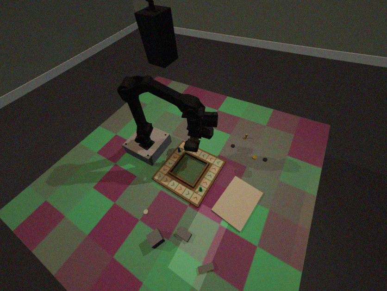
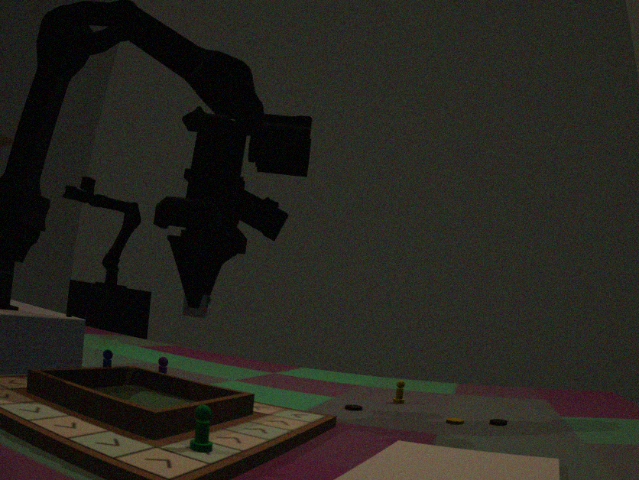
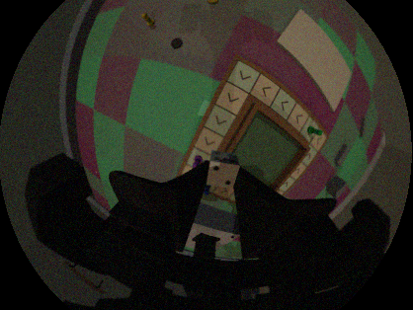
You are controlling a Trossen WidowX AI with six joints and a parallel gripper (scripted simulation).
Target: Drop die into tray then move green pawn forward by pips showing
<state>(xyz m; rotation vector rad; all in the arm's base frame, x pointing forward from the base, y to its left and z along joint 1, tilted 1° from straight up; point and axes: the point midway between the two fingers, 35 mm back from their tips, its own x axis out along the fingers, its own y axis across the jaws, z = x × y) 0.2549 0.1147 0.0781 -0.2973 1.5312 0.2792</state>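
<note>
Now: the green pawn 13 cm ahead of my gripper tip, 16 cm to the right of it and 8 cm below it. From my gripper tip the other things lie so: white die: right at my gripper tip; then blue pawn: 10 cm behind, 3 cm to the right, 8 cm below; then purple pawn: 6 cm behind, 2 cm to the left, 8 cm below.
</note>
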